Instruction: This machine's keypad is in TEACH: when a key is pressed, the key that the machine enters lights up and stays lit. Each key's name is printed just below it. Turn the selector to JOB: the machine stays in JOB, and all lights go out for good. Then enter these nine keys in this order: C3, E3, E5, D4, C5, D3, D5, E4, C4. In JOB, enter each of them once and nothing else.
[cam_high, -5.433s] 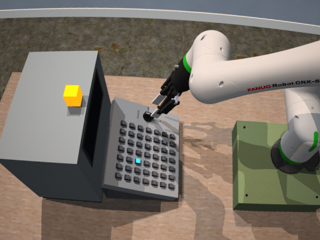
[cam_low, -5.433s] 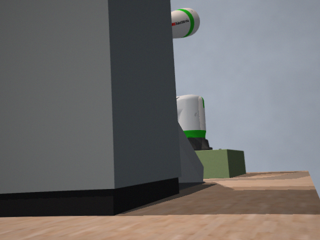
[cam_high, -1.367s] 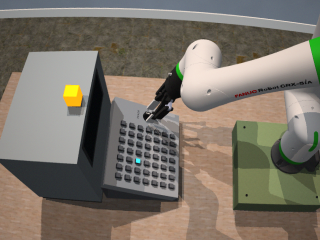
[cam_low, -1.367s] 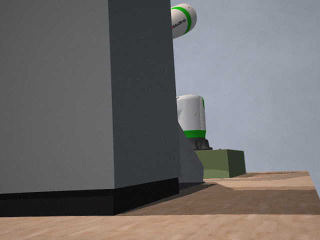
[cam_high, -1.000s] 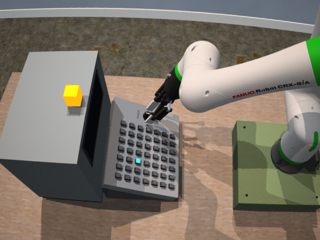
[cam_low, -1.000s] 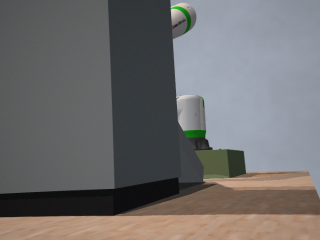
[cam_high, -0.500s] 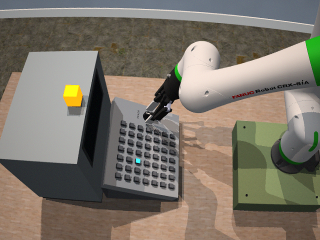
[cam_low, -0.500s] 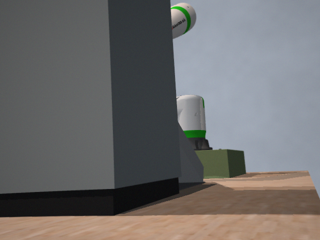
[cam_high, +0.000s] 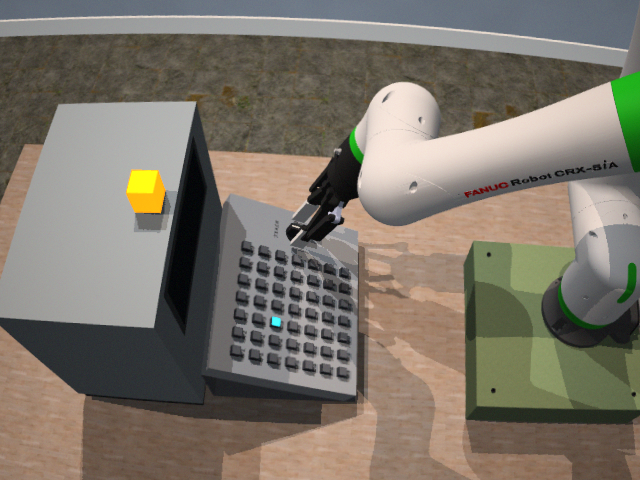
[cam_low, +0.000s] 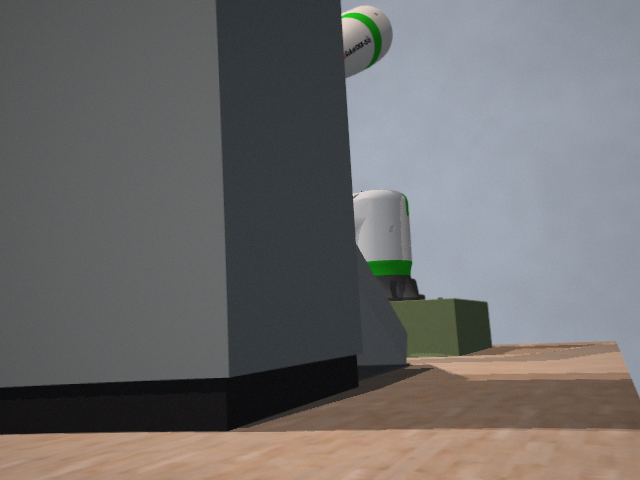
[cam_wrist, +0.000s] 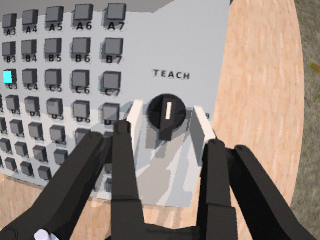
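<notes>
Now: hand 20 mm short of the black selector knob and 20 mm above it. Round my hand: grey keypad 120 mm to the left, 70 mm below, 20 mm ahead; C3 key 200 mm to the left, 20 mm below, 20 mm ahead.
</notes>
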